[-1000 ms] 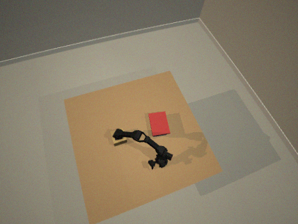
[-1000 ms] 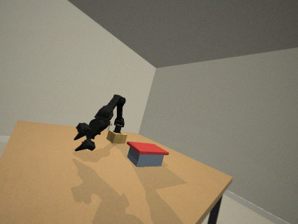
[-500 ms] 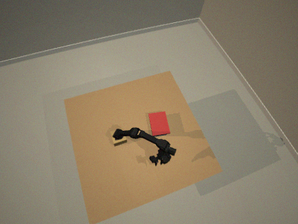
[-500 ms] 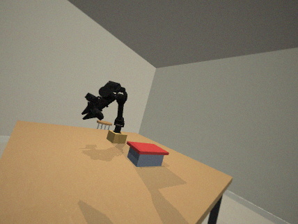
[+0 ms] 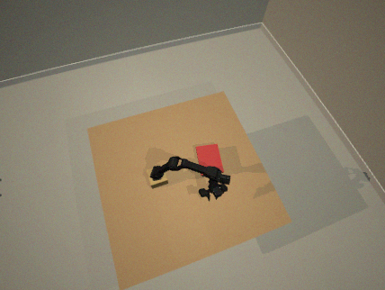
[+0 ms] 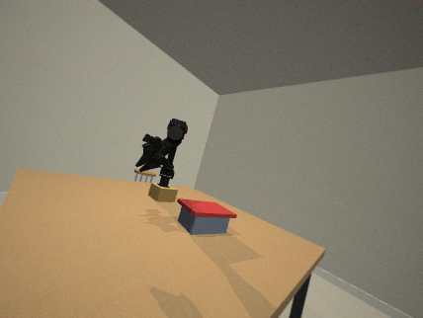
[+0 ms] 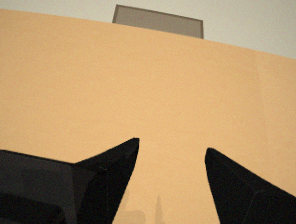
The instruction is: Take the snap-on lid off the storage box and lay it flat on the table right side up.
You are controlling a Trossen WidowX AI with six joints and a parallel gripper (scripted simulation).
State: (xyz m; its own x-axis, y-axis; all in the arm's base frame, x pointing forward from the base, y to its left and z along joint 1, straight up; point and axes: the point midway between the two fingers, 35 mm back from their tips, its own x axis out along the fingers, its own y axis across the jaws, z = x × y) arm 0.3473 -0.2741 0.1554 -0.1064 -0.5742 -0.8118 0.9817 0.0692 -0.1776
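The red lid lies 34 cm to the left of my gripper tip, 12 cm below it and 8 cm ahead of it. Also, from my gripper tip: blue storage box 34 cm to the left, 16 cm below, 8 cm ahead.
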